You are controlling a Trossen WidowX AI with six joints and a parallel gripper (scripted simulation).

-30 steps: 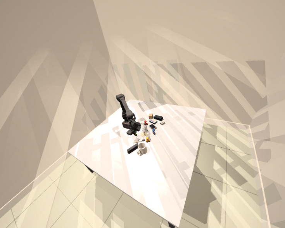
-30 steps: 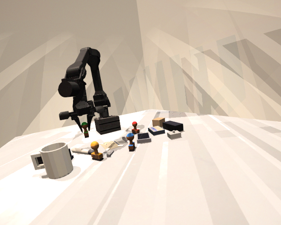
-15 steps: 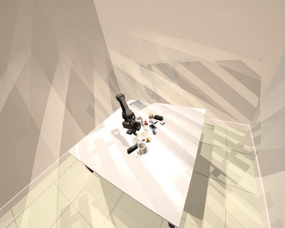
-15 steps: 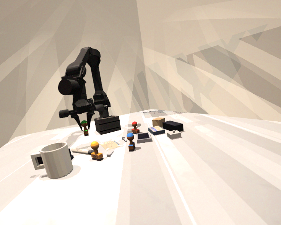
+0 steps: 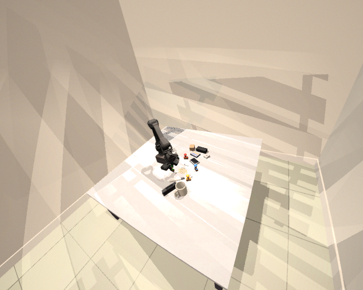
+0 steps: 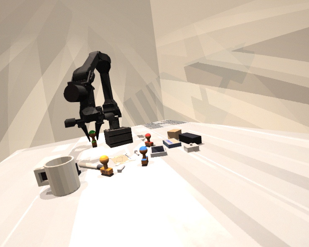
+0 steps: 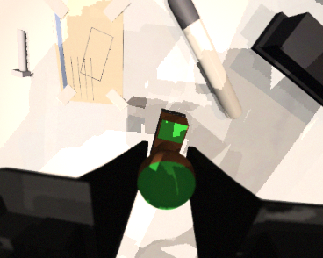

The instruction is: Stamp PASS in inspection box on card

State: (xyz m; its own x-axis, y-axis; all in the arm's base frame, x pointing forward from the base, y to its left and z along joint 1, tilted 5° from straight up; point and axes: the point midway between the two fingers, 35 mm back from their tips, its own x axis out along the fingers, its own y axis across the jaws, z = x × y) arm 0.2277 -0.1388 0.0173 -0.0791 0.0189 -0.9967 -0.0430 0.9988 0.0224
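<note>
The ink pad is 9 cm ahead of my gripper tip, 23 cm to the left of it and 8 cm below it. From my gripper tip the other things lie so: marker (7 cm ahead, 2 cm to the right, 8 cm below); green-knobbed stamp (right at my gripper tip); card (4 cm ahead, 9 cm to the left, 9 cm below).
</note>
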